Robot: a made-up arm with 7 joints. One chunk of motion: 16 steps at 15 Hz.
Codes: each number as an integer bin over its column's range. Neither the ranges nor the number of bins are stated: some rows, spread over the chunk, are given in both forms.
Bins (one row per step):
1: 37 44 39 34 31 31
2: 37 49 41 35 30 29
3: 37 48 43 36 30 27
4: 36 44 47 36 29 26
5: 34 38 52 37 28 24
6: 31 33 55 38 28 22
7: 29 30 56 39 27 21
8: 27 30 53 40 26 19
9: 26 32 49 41 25 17
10: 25 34 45 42 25 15
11: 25 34 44 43 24 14
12: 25 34 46 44 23 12
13: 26 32 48 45 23 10
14: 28 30 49 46 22 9
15: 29 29 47 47 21 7
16: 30 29 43 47 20 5
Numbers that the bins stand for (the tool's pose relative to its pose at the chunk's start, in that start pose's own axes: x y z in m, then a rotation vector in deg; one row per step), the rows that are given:
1: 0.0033 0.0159 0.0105 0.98 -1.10 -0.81
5: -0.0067 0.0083 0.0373 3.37 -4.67 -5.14
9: -0.0333 0.0006 0.0311 6.54 -8.24 -9.48
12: -0.0367 0.0032 0.0249 8.92 -10.62 -12.57
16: -0.0200 -0.0032 0.0187 11.30 -14.19 -16.90
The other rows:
2: 0.0033 0.0222 0.0146 1.78 -2.29 -2.05
3: 0.0033 0.0210 0.0187 2.57 -2.29 -3.29
4: 0.0000 0.0159 0.0270 2.57 -3.48 -3.90
6: -0.0167 0.0019 0.0435 4.16 -4.67 -6.38
7: -0.0233 -0.0019 0.0456 4.95 -5.86 -7.00
8: -0.0300 -0.0019 0.0394 5.75 -7.05 -8.24
10: -0.0367 0.0032 0.0229 7.33 -8.24 -10.71
11: -0.0367 0.0032 0.0208 8.13 -9.43 -11.33
13: -0.0333 0.0006 0.0290 9.71 -10.62 -13.81
14: -0.0267 -0.0019 0.0311 10.51 -11.81 -14.43
15: -0.0233 -0.0032 0.0270 11.30 -13.00 -15.67

